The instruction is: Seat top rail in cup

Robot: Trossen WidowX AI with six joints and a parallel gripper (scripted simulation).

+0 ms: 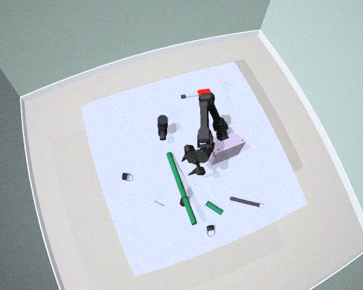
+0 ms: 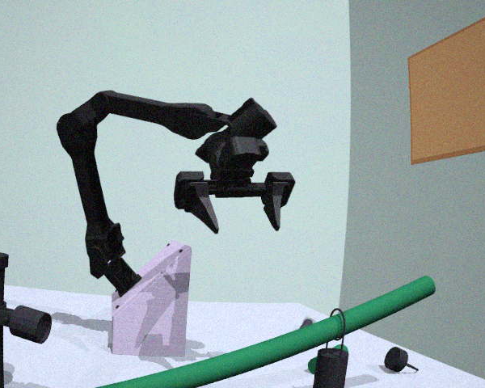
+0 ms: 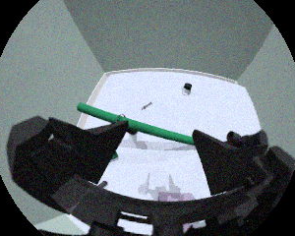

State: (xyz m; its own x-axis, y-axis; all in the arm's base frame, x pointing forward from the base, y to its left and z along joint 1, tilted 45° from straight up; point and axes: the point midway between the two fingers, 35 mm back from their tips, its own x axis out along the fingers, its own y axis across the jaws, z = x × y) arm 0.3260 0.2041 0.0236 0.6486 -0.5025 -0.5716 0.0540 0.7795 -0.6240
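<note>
Now: the dark rail-end cup 300 mm to the right of my gripper tip and 150 mm below it. The rest, counted from my gripper tip: small screw (200 mm ahead, 70 mm to the left, 260 mm below); then red-headed tool (350 mm behind, 560 mm to the right, 260 mm below); then short green tube (110 mm behind, 250 mm to the left, 250 mm below).
</note>
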